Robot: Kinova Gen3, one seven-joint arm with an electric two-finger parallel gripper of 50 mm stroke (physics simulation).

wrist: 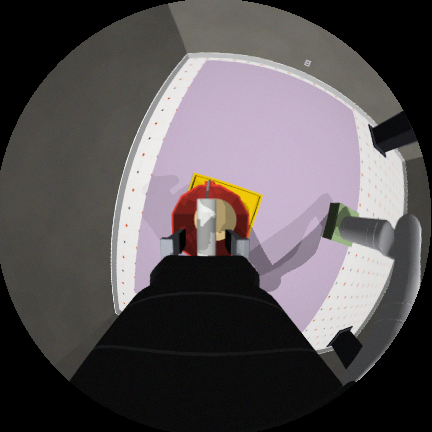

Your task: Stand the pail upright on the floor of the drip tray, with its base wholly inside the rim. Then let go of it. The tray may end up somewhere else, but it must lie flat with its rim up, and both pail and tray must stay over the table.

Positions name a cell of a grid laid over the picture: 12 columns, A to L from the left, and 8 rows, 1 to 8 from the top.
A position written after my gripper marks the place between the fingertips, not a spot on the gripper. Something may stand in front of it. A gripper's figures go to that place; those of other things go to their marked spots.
My gripper (F5) is 18 cm from the lens. A yellow drip tray (G4): 48 cm from the lens. A pail handle (F4): 22 cm from the lens. The marked spots on the yellow drip tray and the pail handle are 28 cm apart.
